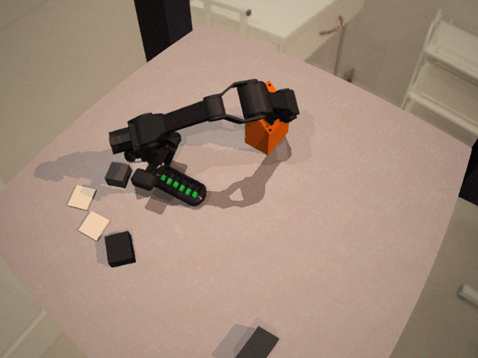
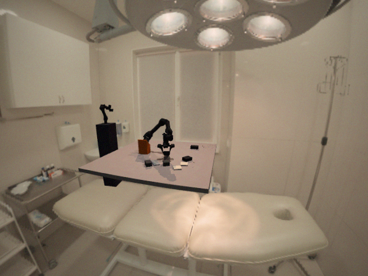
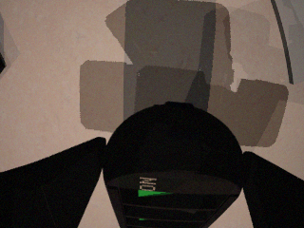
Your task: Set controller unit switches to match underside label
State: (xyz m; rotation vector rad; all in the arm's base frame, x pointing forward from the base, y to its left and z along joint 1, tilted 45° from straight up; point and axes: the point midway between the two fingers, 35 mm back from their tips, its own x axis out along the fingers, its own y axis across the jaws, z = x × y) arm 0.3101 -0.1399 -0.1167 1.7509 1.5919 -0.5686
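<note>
My gripper tip is now 130 mm to the left of the grey plate, 90 mm past it and 70 mm above it. The rest, counted from my gripper tip: small dark cube 160 mm to the right, 50 mm below, 30 mm ahead.
</note>
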